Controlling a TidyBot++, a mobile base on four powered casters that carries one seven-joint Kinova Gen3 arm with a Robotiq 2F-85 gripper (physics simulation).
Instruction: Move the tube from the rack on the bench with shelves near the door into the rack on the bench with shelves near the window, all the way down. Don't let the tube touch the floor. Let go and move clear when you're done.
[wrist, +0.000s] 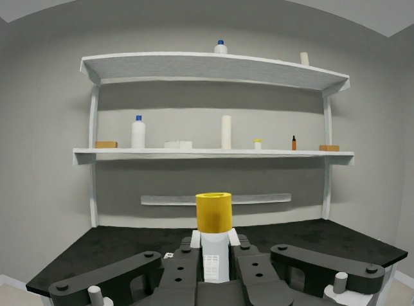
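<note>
My gripper (213, 241) is shut on the tube, which stands upright between the fingertips with its yellow cap (214, 215) above them. The tube's pale, see-through body (223, 252) shows below the cap, and its lower end is hidden. A white grid pattern like the rack's (211, 267) shows through or behind the body between the fingers. A small white piece (169, 255) shows just left of the fingers, over the bench. The rest of the rack is hidden behind the gripper, so how the tube's lower end stands to it cannot be told.
The black bench top (310, 240) spreads behind and to both sides of the gripper. Above it are a lower shelf (200, 152) and an upper shelf (215, 65) bearing bottles, boxes and cylinders. A grey rail (265, 198) runs along the wall behind the cap. Shelf posts (93, 190) (327, 190) stand at both sides.
</note>
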